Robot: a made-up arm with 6 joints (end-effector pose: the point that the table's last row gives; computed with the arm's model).
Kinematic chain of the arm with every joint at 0, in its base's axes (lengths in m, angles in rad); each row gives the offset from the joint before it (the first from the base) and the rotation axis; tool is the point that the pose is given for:
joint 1: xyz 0 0 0.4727 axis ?
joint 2: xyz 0.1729 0 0 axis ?
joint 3: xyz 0 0 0.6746 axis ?
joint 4: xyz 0 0 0.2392 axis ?
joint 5: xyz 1.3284 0 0 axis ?
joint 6: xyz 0.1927 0 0 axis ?
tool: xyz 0 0 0
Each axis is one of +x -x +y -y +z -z.
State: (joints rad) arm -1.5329 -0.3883 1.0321 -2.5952 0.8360 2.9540
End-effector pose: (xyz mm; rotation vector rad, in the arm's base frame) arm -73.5 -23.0 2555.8 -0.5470 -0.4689 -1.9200
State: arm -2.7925 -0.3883 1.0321 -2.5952 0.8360 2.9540
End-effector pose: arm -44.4 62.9 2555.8 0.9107 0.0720 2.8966
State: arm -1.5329 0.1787 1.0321 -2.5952 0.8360 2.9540
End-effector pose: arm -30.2 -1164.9 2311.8 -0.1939 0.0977 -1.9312
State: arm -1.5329 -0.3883 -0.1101 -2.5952 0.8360 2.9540
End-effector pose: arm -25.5 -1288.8 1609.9 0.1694 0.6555 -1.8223
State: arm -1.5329 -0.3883 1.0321 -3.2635 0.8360 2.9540
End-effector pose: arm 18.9 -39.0 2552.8 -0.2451 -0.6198 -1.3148
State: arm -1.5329 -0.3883 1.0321 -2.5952 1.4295 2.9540
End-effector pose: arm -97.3 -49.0 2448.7 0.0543 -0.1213 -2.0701
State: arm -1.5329 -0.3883 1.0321 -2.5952 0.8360 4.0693
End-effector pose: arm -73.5 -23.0 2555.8 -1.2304 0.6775 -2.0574
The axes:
joint 1: +z
joint 2: +y
joint 3: -y
joint 4: -x
joint 5: -y
joint 6: -x

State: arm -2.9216 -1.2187 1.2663 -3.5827 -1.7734 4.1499
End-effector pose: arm 1672.7 456.6 1167.9 1.8209 1.3093 -0.8080
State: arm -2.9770 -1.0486 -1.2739 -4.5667 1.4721 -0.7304
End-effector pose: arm -904.9 -342.6 714.2 -0.3891 0.5836 -1.3646
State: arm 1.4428 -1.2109 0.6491 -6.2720 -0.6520 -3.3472
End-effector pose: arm -126.1 -990.2 2095.4 -1.4432 -1.4450 -0.9207
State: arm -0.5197 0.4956 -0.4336 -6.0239 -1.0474 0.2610
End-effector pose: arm 1201.5 -736.8 -28.7 0.0452 2.0167 -0.0902
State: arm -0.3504 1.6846 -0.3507 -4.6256 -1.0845 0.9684
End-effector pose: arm 350.1 -308.6 -985.8 1.4009 -1.5086 -1.8460
